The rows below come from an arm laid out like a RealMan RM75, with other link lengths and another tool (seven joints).
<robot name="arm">
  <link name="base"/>
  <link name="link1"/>
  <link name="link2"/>
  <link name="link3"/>
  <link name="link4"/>
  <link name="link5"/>
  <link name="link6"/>
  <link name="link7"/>
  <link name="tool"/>
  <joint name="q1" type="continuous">
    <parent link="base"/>
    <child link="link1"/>
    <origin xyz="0 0 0.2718"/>
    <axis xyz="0 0 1"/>
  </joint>
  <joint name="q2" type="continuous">
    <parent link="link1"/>
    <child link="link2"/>
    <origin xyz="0 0 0"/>
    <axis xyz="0 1 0"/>
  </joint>
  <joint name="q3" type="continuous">
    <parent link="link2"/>
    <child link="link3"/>
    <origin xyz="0 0 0.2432"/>
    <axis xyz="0 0 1"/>
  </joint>
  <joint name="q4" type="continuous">
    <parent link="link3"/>
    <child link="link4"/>
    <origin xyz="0 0 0"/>
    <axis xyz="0 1 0"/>
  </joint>
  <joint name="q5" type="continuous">
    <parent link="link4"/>
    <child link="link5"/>
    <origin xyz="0 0 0.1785"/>
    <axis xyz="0 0 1"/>
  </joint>
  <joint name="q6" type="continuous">
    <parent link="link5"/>
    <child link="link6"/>
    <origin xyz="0 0 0"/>
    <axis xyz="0 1 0"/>
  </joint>
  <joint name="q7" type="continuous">
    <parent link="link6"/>
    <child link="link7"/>
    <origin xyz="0 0 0.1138"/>
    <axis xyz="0 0 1"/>
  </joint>
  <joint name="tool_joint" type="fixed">
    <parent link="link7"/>
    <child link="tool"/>
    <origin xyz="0.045 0.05 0.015" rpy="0.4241 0 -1.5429"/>
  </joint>
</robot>
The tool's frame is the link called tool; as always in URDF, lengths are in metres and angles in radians. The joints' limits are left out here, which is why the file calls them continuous.
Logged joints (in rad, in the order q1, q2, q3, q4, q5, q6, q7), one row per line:
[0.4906, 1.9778, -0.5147, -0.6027, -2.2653, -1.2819, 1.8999]
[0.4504, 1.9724, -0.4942, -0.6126, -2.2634, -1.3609, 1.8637]
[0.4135, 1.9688, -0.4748, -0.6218, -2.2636, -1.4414, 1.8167]
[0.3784, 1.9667, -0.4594, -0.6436, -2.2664, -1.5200, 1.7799]
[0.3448, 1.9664, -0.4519, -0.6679, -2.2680, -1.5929, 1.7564]
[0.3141, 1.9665, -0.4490, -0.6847, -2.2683, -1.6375, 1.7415]
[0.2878, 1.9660, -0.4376, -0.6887, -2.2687, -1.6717, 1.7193]
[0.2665, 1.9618, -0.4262, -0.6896, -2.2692, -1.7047, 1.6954]
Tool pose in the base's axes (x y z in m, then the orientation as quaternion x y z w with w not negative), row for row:
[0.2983, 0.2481, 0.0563, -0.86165, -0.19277, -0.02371, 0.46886]
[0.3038, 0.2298, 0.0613, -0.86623, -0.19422, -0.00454, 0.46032]
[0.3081, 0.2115, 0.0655, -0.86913, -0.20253, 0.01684, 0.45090]
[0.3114, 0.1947, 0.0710, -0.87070, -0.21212, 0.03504, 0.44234]
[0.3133, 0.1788, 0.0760, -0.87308, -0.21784, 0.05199, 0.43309]
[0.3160, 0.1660, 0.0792, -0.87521, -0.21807, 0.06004, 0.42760]
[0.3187, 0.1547, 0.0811, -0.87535, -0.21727, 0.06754, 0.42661]
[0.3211, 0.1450, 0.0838, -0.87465, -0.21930, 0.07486, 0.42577]
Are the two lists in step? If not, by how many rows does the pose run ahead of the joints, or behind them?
They are in step.
